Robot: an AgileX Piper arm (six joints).
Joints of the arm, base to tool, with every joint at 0 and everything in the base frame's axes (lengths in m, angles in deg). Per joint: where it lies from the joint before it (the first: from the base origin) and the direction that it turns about. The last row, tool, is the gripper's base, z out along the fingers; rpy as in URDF.
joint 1: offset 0 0 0.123 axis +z
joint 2: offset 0 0 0 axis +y
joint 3: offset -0.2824 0 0.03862 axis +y
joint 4: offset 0.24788 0 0.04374 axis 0.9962 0 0.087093
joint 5: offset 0 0 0 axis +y
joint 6: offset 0.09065 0 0.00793 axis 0.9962 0 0.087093
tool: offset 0 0 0 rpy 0 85 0
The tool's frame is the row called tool.
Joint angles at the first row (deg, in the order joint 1, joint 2, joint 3, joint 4, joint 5, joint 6):
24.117 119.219 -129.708 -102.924 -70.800 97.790
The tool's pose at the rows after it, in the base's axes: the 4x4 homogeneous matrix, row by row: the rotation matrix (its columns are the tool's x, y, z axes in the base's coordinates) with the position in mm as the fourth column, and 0 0 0 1 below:
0.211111 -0.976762 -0.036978 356.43; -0.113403 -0.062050 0.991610 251.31; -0.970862 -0.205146 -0.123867 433.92; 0 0 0 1
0.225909 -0.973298 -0.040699 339.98; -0.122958 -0.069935 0.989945 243.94; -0.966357 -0.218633 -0.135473 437.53; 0 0 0 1
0.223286 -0.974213 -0.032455 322.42; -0.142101 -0.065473 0.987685 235.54; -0.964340 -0.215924 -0.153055 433.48; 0 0 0 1
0.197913 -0.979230 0.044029 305.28; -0.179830 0.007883 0.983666 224.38; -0.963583 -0.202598 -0.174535 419.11; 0 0 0 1
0.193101 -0.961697 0.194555 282.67; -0.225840 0.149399 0.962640 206.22; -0.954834 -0.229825 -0.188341 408.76; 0 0 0 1
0.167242 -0.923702 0.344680 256.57; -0.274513 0.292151 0.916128 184.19; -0.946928 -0.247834 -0.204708 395.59; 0 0 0 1
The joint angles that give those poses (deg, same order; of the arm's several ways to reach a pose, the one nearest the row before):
24.118 115.648 -125.218 -103.055 -70.832 96.233
24.117 110.909 -118.678 -103.054 -70.833 93.730
24.117 105.503 -109.899 -103.054 -69.882 90.831
24.116 98.805 -97.674 -103.055 -64.575 87.339
24.117 90.168 -84.859 -103.055 -55.114 83.762
24.118 81.231 -72.644 -103.054 -45.540 81.974

